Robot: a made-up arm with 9 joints. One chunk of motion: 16 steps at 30 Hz.
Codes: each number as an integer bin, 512 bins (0 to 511) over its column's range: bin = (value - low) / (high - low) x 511, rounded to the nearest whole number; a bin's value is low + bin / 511 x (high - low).
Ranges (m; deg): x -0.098..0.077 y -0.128..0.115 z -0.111..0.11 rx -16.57..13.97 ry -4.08..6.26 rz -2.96..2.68
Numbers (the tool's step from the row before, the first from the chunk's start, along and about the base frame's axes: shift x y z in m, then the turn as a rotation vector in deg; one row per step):
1: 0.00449 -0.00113 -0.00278 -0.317 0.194 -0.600
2: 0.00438 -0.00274 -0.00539 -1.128 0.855 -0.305
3: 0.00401 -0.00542 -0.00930 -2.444 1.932 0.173
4: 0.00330 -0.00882 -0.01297 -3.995 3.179 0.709
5: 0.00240 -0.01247 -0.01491 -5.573 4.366 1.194
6: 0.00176 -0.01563 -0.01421 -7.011 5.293 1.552
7: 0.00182 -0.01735 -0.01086 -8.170 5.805 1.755
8: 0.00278 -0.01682 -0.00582 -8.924 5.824 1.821
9: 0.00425 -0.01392 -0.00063 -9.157 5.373 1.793
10: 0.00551 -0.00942 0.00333 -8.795 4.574 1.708
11: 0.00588 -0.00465 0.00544 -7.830 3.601 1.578
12: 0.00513 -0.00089 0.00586 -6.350 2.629 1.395
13: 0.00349 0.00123 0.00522 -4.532 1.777 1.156
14: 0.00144 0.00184 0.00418 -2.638 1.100 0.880
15: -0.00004 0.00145 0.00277 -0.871 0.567 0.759
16: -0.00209 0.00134 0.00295 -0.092 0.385 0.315
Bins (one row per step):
1: 299 267 250 272 211 214
2: 299 263 244 258 244 241
3: 298 258 235 236 297 284
4: 296 251 227 210 359 332
5: 293 243 222 184 417 376
6: 291 236 224 160 463 409
7: 291 233 232 141 489 427
8: 294 234 243 128 489 433
9: 299 240 255 124 467 431
10: 302 249 264 130 428 423
11: 303 259 269 146 380 411
12: 301 267 270 171 332 395
13: 296 272 269 201 289 373
14: 290 273 266 233 256 348
15: 286 272 263 263 230 337
16: 280 272 263 276 221 297

